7 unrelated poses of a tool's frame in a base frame.
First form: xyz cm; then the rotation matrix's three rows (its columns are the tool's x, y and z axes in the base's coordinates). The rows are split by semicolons.
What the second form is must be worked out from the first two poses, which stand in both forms.
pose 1, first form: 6.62, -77.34, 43.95; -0.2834, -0.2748, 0.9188; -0.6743, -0.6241, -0.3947; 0.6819, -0.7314, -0.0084
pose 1, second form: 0.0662, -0.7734, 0.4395; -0.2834, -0.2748, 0.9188; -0.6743, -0.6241, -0.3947; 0.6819, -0.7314, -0.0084
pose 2, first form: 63.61, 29.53, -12.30; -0.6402, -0.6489, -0.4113; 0.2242, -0.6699, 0.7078; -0.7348, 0.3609, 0.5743
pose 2, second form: 0.6361, 0.2953, -0.1230; -0.6402, -0.6489, -0.4113; 0.2242, -0.6699, 0.7078; -0.7348, 0.3609, 0.5743
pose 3, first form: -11.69, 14.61, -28.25; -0.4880, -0.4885, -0.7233; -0.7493, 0.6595, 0.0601; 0.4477, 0.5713, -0.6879
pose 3, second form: -0.1169, 0.1461, -0.2825; -0.4880, -0.4885, -0.7233; -0.7493, 0.6595, 0.0601; 0.4477, 0.5713, -0.6879
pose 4, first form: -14.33, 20.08, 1.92; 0.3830, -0.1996, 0.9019; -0.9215, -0.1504, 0.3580; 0.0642, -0.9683, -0.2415
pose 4, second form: -0.1433, 0.2008, 0.0192; 0.3830, -0.1996, 0.9019; -0.9215, -0.1504, 0.3580; 0.0642, -0.9683, -0.2415
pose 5, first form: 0.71, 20.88, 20.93; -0.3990, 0.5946, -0.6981; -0.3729, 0.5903, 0.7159; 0.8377, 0.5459, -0.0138
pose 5, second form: 0.0071, 0.2088, 0.2093; -0.3990, 0.5946, -0.6981; -0.3729, 0.5903, 0.7159; 0.8377, 0.5459, -0.0138
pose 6, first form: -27.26, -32.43, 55.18; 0.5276, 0.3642, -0.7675; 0.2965, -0.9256, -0.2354; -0.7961, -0.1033, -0.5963
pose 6, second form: -0.2726, -0.3243, 0.5518; 0.5276, 0.3642, -0.7675; 0.2965, -0.9256, -0.2354; -0.7961, -0.1033, -0.5963
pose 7, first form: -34.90, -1.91, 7.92; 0.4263, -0.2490, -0.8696; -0.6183, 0.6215, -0.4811; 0.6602, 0.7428, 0.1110
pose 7, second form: -0.3490, -0.0191, 0.0792; 0.4263, -0.2490, -0.8696; -0.6183, 0.6215, -0.4811; 0.6602, 0.7428, 0.1110
